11 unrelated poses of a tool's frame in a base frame.
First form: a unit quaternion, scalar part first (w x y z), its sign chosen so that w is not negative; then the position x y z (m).
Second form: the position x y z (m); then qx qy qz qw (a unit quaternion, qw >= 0). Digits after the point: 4 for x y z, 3 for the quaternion.
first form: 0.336 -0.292 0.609 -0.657 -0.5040 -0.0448 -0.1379
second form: -0.5040 -0.0448 -0.1379 -0.292 0.609 -0.657 0.336
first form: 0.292 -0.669 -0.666 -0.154 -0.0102 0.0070 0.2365
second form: -0.0102 0.0070 0.2365 -0.669 -0.666 -0.154 0.292
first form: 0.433 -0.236 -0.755 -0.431 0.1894 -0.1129 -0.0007
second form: 0.1894 -0.1129 -0.0007 -0.236 -0.755 -0.431 0.433
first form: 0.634 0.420 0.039 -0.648 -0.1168 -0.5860 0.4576
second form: -0.1168 -0.5860 0.4576 0.420 0.039 -0.648 0.634
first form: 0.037 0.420 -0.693 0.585 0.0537 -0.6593 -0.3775
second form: 0.0537 -0.6593 -0.3775 0.420 -0.693 0.585 0.037
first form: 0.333 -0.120 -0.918 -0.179 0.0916 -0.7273 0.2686
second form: 0.0916 -0.7273 0.2686 -0.120 -0.918 -0.179 0.333
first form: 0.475 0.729 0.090 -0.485 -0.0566 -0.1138 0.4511
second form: -0.0566 -0.1138 0.4511 0.729 0.090 -0.485 0.475
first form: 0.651 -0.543 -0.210 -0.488 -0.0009 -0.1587 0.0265
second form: -0.0009 -0.1587 0.0265 -0.543 -0.210 -0.488 0.651
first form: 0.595 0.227 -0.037 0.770 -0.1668 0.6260 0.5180
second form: -0.1668 0.6260 0.5180 0.227 -0.037 0.770 0.595
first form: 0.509 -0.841 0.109 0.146 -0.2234 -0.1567 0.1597
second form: -0.2234 -0.1567 0.1597 -0.841 0.109 0.146 0.509
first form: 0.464 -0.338 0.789 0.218 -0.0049 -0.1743 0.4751
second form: -0.0049 -0.1743 0.4751 -0.338 0.789 0.218 0.464
